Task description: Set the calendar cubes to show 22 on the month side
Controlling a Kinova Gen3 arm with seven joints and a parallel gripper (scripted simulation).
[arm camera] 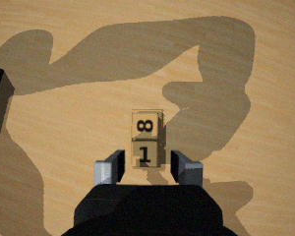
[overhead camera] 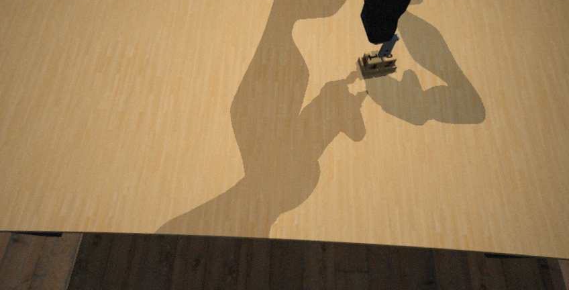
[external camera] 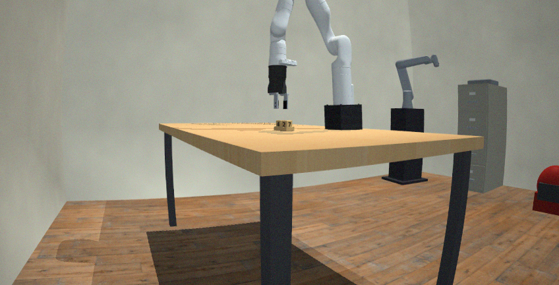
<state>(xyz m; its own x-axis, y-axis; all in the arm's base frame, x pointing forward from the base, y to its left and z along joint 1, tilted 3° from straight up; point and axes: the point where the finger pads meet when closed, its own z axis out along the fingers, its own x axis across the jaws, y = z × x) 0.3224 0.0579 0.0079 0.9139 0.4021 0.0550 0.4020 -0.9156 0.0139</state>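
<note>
My gripper is now 2 cm past the wooden number cube, 3 cm to the right of it and 8 cm above it. Round my hand: wooden calendar tray 1 cm behind, 1 cm to the left, 10 cm below.
</note>
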